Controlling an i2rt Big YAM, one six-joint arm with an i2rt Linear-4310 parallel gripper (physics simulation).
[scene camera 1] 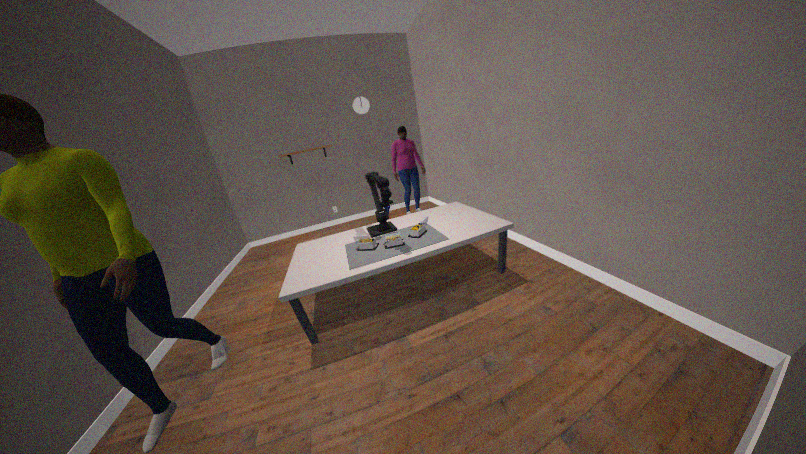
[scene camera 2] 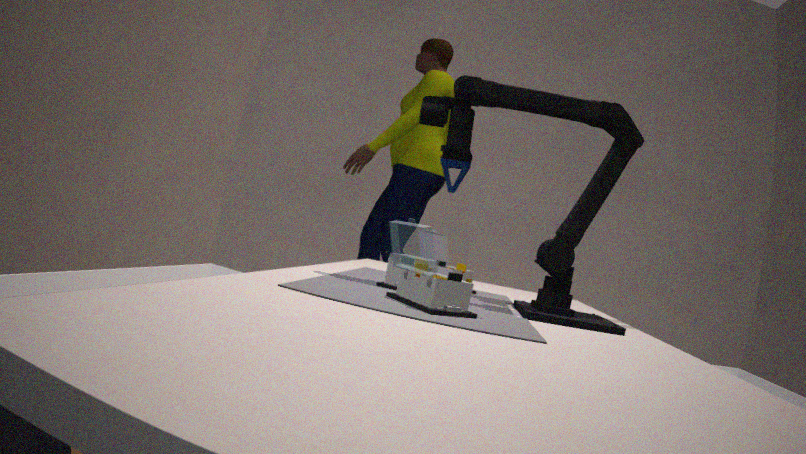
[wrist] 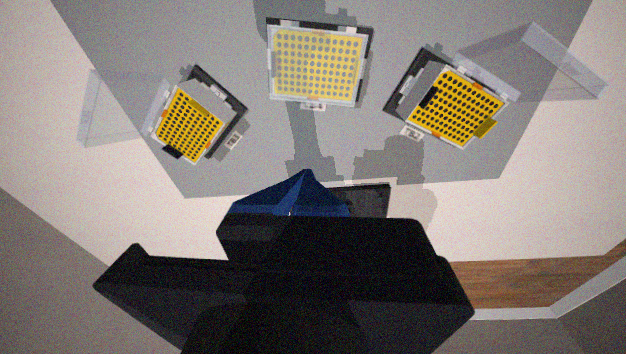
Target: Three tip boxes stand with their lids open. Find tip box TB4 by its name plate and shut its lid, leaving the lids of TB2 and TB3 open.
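Where they show: gripper, fingertip midpoint: [scene camera 1: 388, 214] [scene camera 2: 451, 192] [wrist: 307, 176]; arm's base, link origin: [scene camera 1: 384, 228] [scene camera 2: 551, 311].
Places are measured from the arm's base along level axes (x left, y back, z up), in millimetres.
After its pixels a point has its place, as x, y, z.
Observation:
The middle tip box TB4 [wrist: 316, 65] {-44, -347, 64} [scene camera 1: 394, 241] {-48, -383, 46} has its clear lid lying flat over its yellow rack; its name plate [wrist: 313, 106] {-19, -277, -12} is too blurred to read. Tip box TB3 [wrist: 189, 125] [scene camera 1: 417, 230] {168, -379, 59}, at the left in the wrist view, has its clear lid [wrist: 111, 112] {243, -362, 98} open outward. Tip box TB2 [wrist: 456, 107] [scene camera 1: 367, 244] {-246, -312, 54}, at the right in the wrist view, has its clear lid [wrist: 545, 67] {-288, -297, 102} open outward. In scene camera 2 the boxes overlap. My gripper [scene camera 2: 451, 190] {-31, -292, 225} [wrist: 307, 176] {-31, -292, 225} is shut and empty, pointing down well above the boxes, on the arm-base side of TB4 in the wrist view.
The boxes stand on a grey mat [scene camera 1: 360, 261] {-347, -424, -14} [scene camera 2: 332, 290] {248, -481, -14} on the white table [scene camera 1: 321, 270] {-628, -352, -17}. The arm's black base [scene camera 1: 381, 228] {-35, -26, 24} [scene camera 2: 569, 319] {107, 13, -1} stands behind the mat. A person in yellow [scene camera 1: 73, 208] stands by the left wall and another in pink [scene camera 1: 404, 155] behind the table.

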